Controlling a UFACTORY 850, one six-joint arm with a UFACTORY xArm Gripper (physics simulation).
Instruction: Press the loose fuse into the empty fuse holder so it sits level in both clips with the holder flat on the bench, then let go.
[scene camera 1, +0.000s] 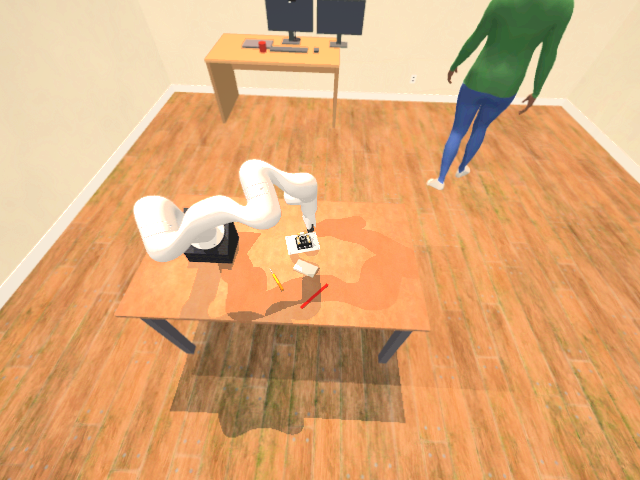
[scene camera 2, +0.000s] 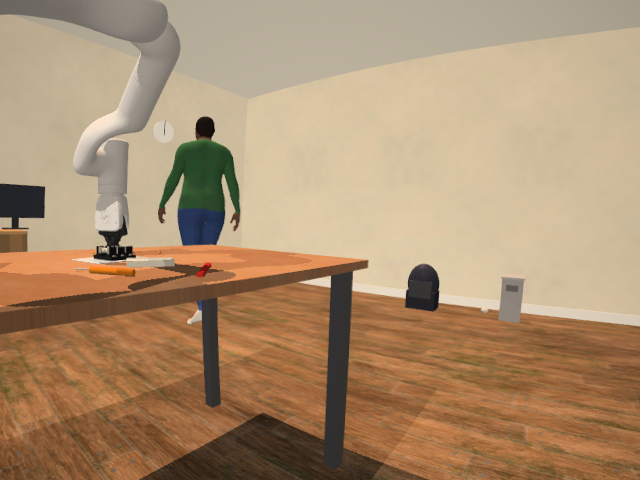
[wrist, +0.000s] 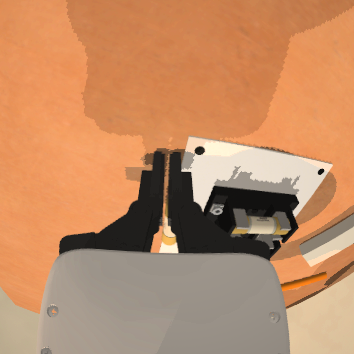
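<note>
The black fuse holder (scene camera 1: 303, 241) (scene camera 2: 114, 252) (wrist: 255, 194) is on a white plate (scene camera 1: 291, 246) (wrist: 250, 165), which looks skewed in the wrist view. One fuse (wrist: 261, 225) with a pale body lies across its clips; the rest of the holder is partly hidden. My gripper (scene camera 1: 310, 229) (scene camera 2: 112, 243) (wrist: 166, 167) is shut with nothing held, low at the plate's left corner in the wrist view, left of the holder. The loose fuse (wrist: 169, 239) shows in part as a gold end in the gap behind the fingers; most of it is hidden. Whether it touches them I cannot tell.
A pale block (scene camera 1: 306, 267) (scene camera 2: 149, 262) (wrist: 330, 240) lies near the plate. An orange screwdriver (scene camera 1: 277, 281) (scene camera 2: 111, 270) (wrist: 305, 281) and a red bar (scene camera 1: 314, 296) (scene camera 2: 204, 269) lie nearer the bench's front edge. A person (scene camera 1: 491, 62) (scene camera 2: 204, 175) stands beyond the bench.
</note>
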